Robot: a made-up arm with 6 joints.
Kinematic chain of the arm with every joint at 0, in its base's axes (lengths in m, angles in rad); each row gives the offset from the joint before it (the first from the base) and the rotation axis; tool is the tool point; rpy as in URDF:
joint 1: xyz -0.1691 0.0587 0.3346 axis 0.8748 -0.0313 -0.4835
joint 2: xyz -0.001 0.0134 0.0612 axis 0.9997 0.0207 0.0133
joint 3: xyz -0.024 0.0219 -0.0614 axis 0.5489 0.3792 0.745
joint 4: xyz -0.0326 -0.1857 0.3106 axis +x
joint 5: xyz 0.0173 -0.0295 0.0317 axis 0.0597 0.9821 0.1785
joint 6: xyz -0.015 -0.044 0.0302 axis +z
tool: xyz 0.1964 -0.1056 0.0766 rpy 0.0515 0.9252 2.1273
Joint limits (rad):
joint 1: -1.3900..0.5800
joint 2: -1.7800..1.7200
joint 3: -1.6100..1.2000
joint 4: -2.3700..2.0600
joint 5: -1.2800..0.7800
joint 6: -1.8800..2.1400
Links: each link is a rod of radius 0.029 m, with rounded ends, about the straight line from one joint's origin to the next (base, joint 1, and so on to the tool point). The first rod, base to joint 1, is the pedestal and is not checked.
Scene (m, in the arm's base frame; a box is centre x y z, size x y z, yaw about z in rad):
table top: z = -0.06
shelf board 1: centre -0.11 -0.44 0 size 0.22 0.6 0.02 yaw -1.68
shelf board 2: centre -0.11 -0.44 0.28 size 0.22 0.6 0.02 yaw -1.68
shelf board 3: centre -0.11 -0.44 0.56 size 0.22 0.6 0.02 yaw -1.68
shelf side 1: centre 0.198 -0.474 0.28 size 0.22 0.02 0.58 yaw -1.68
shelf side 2: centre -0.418 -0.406 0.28 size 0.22 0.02 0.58 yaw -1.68
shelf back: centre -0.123 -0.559 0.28 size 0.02 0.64 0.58 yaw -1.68
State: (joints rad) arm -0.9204 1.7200 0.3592 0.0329 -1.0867 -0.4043
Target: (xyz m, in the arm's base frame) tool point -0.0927 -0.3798 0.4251
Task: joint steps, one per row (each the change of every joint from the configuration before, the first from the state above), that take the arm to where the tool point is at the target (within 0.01 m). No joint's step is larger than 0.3 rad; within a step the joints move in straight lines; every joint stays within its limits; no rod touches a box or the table.
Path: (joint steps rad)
1: -0.1065 -0.1645 0.1465 0.2465 -0.0536 -0.1212
2: -0.1065 -0.1645 0.1466 0.2465 -0.0535 -0.1212
3: -0.1065 -0.1645 0.1465 0.2465 -0.0536 -0.1212
4: -0.0750 -0.2153 -0.1253 0.1929 -0.0163 -0.2336
5: -0.0751 -0.2152 -0.1253 0.1929 -0.0163 -0.2337
6: 0.0431 0.1974 -0.1668 -0.2065 0.0000 0.1359
7: 0.0431 0.1974 -0.1668 -0.2065 0.0000 0.1359
8: 0.0431 0.1975 -0.1668 -0.2065 0.0000 0.1359

